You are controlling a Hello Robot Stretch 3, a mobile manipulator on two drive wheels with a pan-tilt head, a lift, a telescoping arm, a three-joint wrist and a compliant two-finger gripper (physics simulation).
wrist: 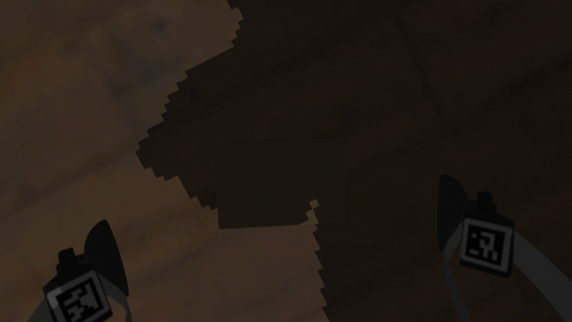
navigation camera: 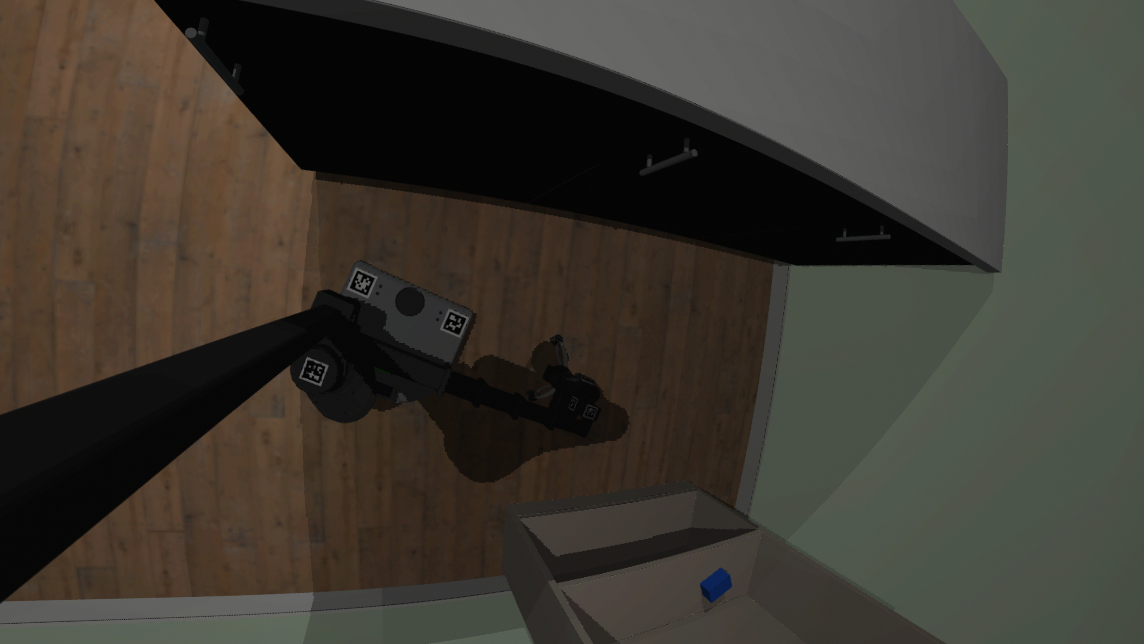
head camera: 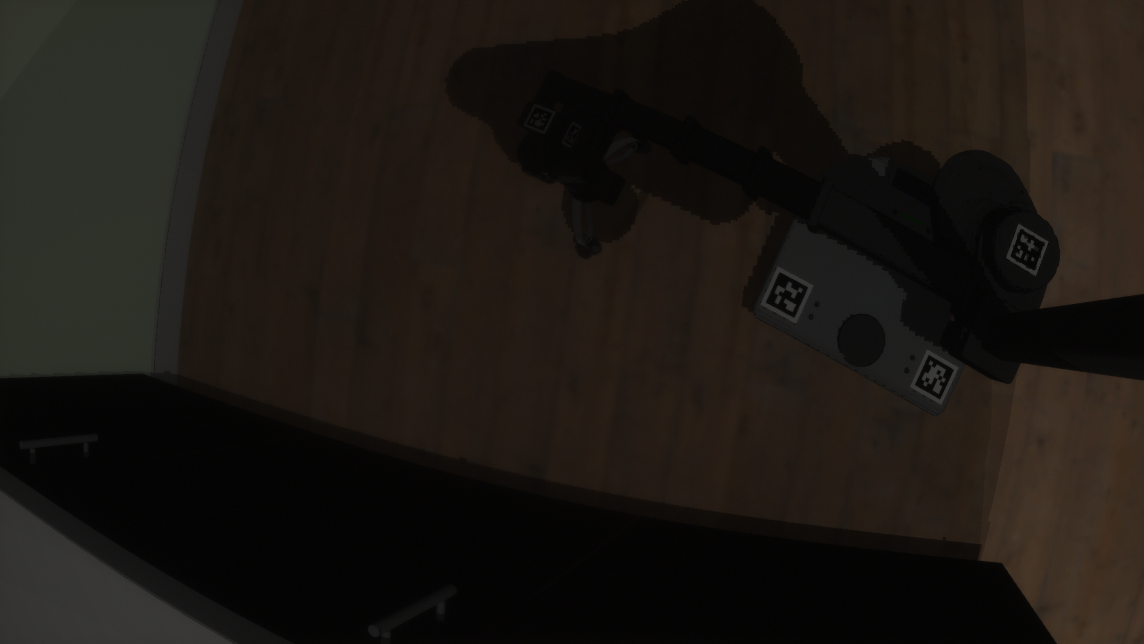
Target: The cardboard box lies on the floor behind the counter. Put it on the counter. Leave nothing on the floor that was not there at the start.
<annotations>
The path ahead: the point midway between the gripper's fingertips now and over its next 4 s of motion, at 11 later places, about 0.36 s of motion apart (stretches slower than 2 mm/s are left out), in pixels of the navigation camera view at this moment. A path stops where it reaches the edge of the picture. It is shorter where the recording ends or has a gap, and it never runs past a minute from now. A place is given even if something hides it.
My gripper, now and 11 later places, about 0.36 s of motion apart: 543,366; 543,366; 542,365; 540,364; 538,364; 537,362; 535,362; 531,360; 530,359; 530,359; 534,362; 540,364
</annotations>
